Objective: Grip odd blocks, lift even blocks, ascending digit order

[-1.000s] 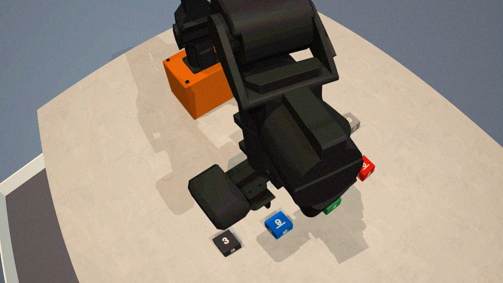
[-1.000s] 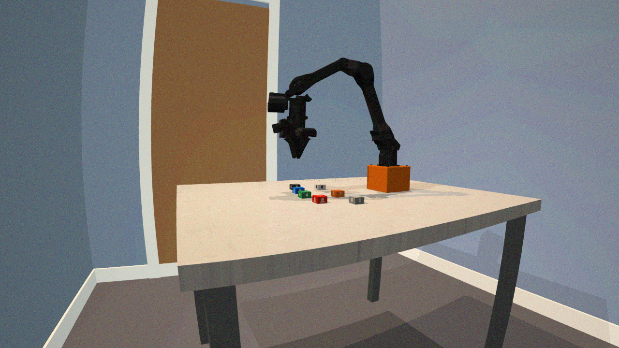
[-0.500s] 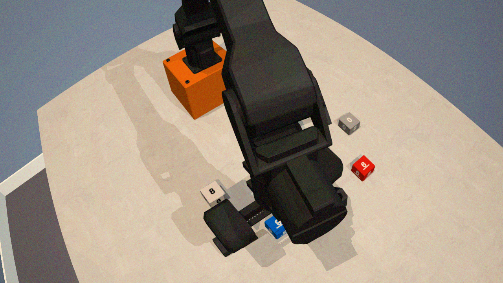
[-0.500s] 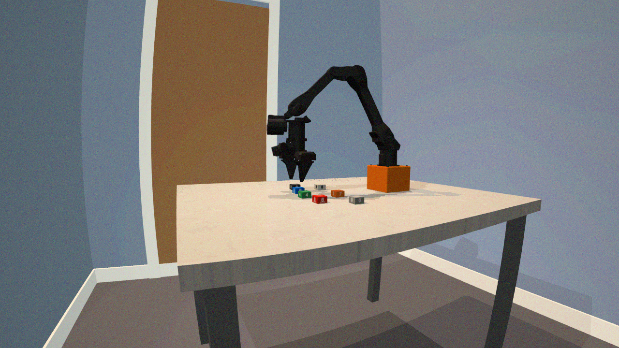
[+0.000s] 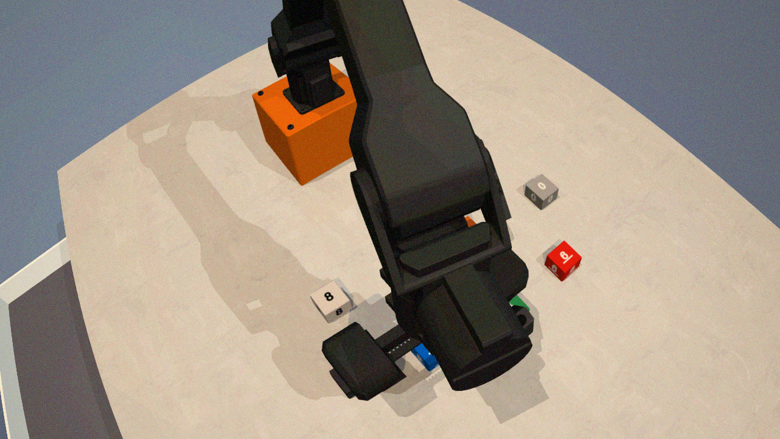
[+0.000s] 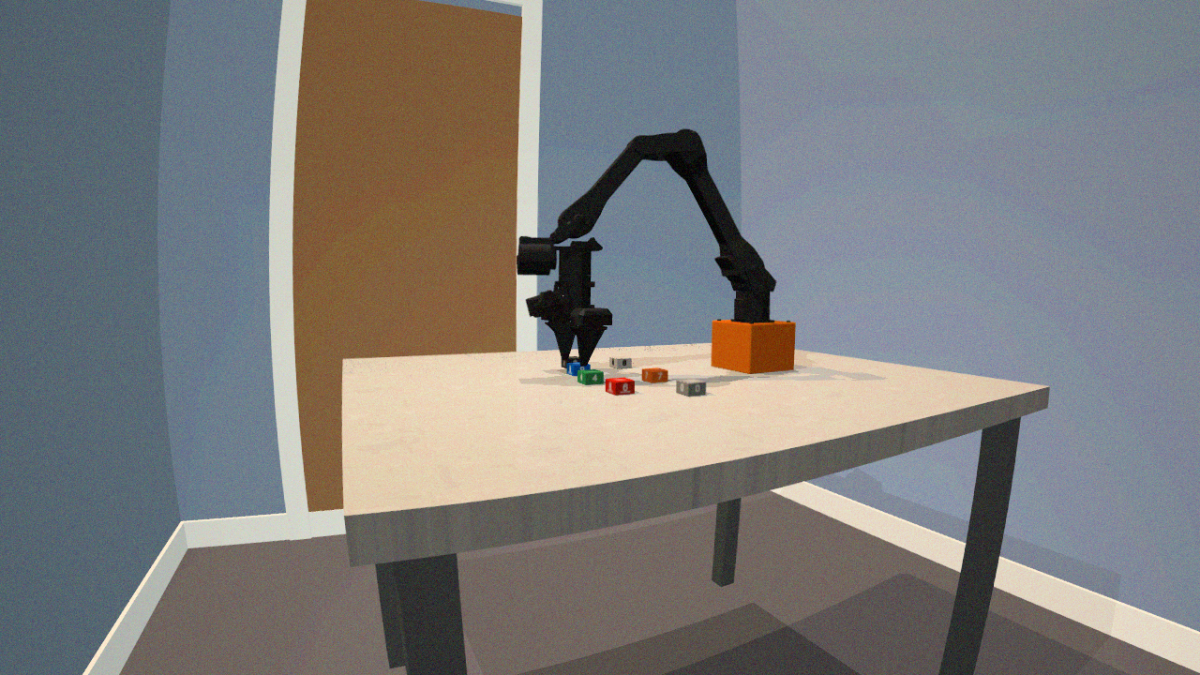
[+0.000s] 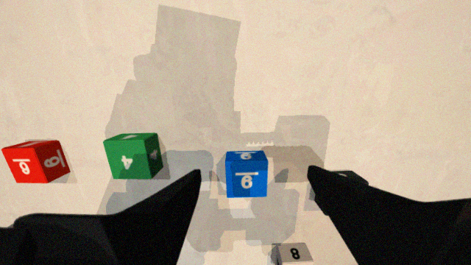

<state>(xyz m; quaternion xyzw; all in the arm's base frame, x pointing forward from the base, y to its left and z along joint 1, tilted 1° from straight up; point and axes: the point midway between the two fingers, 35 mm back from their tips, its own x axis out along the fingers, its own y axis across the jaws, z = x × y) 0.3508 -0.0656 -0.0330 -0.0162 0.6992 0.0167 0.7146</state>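
Now: gripper tip 1 cm to the right of the blue 9 block, 1 cm past it and 1 cm above it. From my gripper tip the other things lie so: green block 10 cm to the left, 1 cm below, 1 cm ahead; black 3 block 8 cm to the right, 3 cm behind, 1 cm below; white block 12 cm behind, 5 cm to the right, 1 cm below.
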